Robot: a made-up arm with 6 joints. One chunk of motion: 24 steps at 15 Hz.
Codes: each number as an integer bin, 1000 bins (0 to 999) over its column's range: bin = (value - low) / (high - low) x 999, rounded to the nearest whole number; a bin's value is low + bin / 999 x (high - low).
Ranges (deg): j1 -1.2..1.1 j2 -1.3..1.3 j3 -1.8..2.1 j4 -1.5..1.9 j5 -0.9..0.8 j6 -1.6..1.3
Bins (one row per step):
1: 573 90 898 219 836 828
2: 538 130 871 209 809 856
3: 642 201 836 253 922 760
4: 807 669 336 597 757 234
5: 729 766 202 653 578 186
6: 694 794 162 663 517 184
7: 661 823 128 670 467 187
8: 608 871 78 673 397 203
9: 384 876 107 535 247 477
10: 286 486 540 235 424 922
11: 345 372 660 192 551 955
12: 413 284 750 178 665 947
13: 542 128 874 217 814 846
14: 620 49 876 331 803 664
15: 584 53 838 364 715 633
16: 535 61 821 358 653 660
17: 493 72 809 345 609 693
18: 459 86 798 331 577 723
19: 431 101 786 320 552 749
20: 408 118 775 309 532 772
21: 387 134 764 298 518 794
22: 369 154 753 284 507 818
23: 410 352 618 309 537 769
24: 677 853 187 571 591 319
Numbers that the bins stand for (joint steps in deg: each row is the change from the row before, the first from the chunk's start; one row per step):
1: 0.119 -1.066 1.706 -0.755 0.523 0.804
2: 0.039 -0.962 1.600 -0.789 0.477 0.885
3: 0.278 -0.777 1.464 -0.639 0.669 0.606
4: 0.658 0.441 -0.488 0.532 0.388 -0.921
5: 0.478 0.694 -1.011 0.722 0.084 -1.060
6: 0.398 0.766 -1.168 0.756 -0.020 -1.066
7: 0.322 0.842 -1.300 0.780 -0.105 -1.057
8: 0.200 0.967 -1.495 0.790 -0.224 -1.011
9: -0.316 0.980 -1.382 0.321 -0.480 -0.215
10: -0.542 -0.035 0.308 -0.700 -0.178 1.076
11: -0.406 -0.332 0.777 -0.847 0.038 1.172
12: -0.249 -0.561 1.128 -0.894 0.232 1.149
13: 0.048 -0.967 1.612 -0.761 0.485 0.856
14: 0.227 -1.172 1.620 -0.373 0.466 0.328
15: 0.145 -1.162 1.471 -0.261 0.317 0.238
16: 0.032 -1.141 1.405 -0.282 0.211 0.316
17: -0.065 -1.113 1.358 -0.326 0.136 0.412
18: -0.143 -1.076 1.315 -0.373 0.082 0.499
19: -0.208 -1.037 1.268 -0.411 0.039 0.574
20: -0.261 -0.993 1.226 -0.448 0.005 0.641
21: -0.309 -0.951 1.183 -0.486 -0.019 0.705
22: -0.350 -0.899 1.140 -0.533 -0.037 0.775
23: -0.256 -0.384 0.613 -0.448 0.014 0.632
24: 0.359 0.920 -1.070 0.443 0.106 -0.674

